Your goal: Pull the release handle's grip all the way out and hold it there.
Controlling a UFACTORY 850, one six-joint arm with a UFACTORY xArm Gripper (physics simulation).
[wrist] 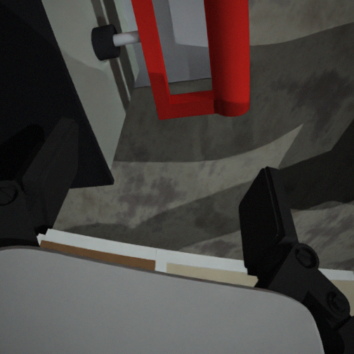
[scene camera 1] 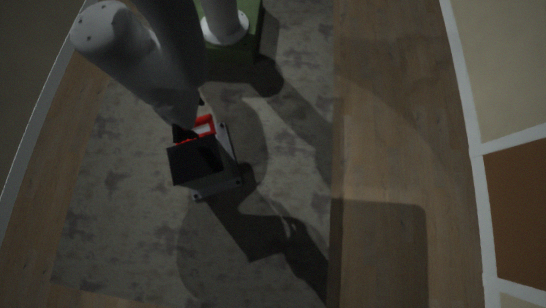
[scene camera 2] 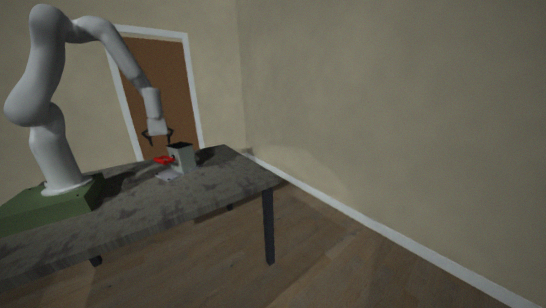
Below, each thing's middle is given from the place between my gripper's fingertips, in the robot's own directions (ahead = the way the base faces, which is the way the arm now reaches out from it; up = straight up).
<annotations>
Now: the light grey base plate [scene camera 1: 221, 134] 190 mm below my hand, 60 mm ahead of it and 10 mm to the right of it.
</annotations>
